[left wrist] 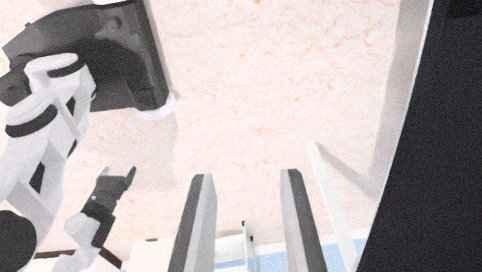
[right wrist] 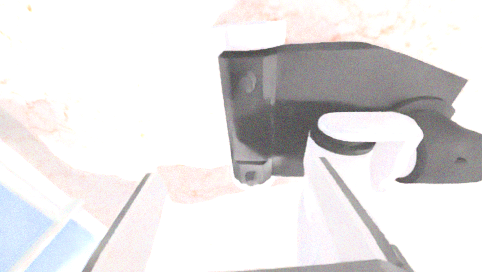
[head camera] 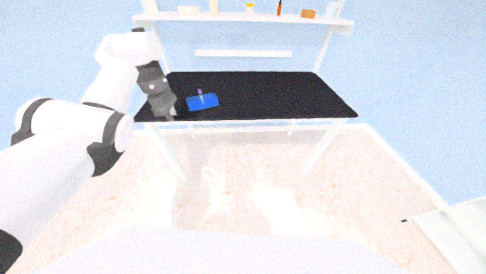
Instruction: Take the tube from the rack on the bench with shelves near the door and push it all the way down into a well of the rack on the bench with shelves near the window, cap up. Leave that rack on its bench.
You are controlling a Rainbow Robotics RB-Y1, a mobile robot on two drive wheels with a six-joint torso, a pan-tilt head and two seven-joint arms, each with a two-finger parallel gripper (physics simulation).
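Places are measured from the robot's base along level axes (x ahead, y down, z left), in metres.
Where they show: left gripper, fingertip midpoint: [left wrist: 247, 184] [head camera: 172, 117]; right gripper, fingertip midpoint: [left wrist: 121, 167] [right wrist: 235, 174].
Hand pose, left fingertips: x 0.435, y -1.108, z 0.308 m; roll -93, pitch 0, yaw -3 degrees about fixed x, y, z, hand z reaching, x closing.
Note:
Each offset is from my left fingertips to the centre of the thing. "*": to the spot under its first point. Level surfaces: height alone.
A blue rack {dx +0.376, dy +0.164, dz +0.002 m} [head camera: 203, 103] sits near the front left of a black-topped bench {dy +0.193 m} [head camera: 275, 95] [left wrist: 450, 125] with a shelf. One tube {dx +0.384, dy +0.129, dz +0.007 m} [head camera: 201, 95] with a purple cap stands in it, cap up; how deep it sits is too small to tell. My left gripper [head camera: 171, 115] [left wrist: 247, 184] is partly open and empty, left of the rack by the bench's front left corner. In the left wrist view its fingers are over the floor beside the bench edge; neither rack nor tube shows there. My right gripper [right wrist: 235, 174] [left wrist: 121, 167] is open and empty, away from the bench.
The shelf [head camera: 240, 19] above the bench holds a yellow-capped jar {* dx +0.819, dy -0.302, dz -0.298 m} [head camera: 250, 8], an orange marker-like item {* dx +0.896, dy -0.299, dz -0.505 m} [head camera: 279, 9] and a brown box {* dx +0.832, dy -0.284, dz -0.700 m} [head camera: 308, 14]. A white rail [head camera: 243, 53] is on the back wall. A pale piece of furniture [head camera: 462, 235] stands at the lower right.

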